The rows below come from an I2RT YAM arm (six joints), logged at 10 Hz.
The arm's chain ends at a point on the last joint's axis. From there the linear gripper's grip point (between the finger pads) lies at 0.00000 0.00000 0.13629 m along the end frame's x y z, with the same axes.
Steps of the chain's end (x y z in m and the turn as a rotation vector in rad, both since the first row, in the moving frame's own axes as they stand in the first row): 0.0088 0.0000 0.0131 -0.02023 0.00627 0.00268; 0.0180 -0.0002 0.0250 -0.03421 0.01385 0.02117; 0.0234 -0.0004 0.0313 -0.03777 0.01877 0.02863; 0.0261 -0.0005 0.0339 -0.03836 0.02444 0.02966; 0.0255 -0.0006 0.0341 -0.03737 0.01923 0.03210; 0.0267 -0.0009 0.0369 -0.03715 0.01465 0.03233; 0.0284 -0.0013 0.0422 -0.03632 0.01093 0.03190; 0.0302 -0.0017 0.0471 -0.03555 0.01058 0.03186; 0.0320 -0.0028 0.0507 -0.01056 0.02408 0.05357; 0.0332 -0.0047 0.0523 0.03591 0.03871 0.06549
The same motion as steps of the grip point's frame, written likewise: 0.0097 0.0028 0.0131 -0.02023 0.00627 0.00268; 0.0198 0.0045 0.0249 -0.03421 0.01385 0.02117; 0.0259 0.0048 0.0312 -0.03777 0.01877 0.02863; 0.0294 0.0048 0.0338 -0.03836 0.02444 0.02966; 0.0280 0.0045 0.0340 -0.03737 0.01923 0.03210; 0.0286 0.0042 0.0368 -0.03715 0.01465 0.03233; 0.0298 0.0037 0.0421 -0.03632 0.01093 0.03190; 0.0316 0.0032 0.0470 -0.03555 0.01058 0.03186; 0.0352 -0.0013 0.0507 -0.01056 0.02408 0.05357; 0.0386 -0.0094 0.0521 0.03591 0.03871 0.06549
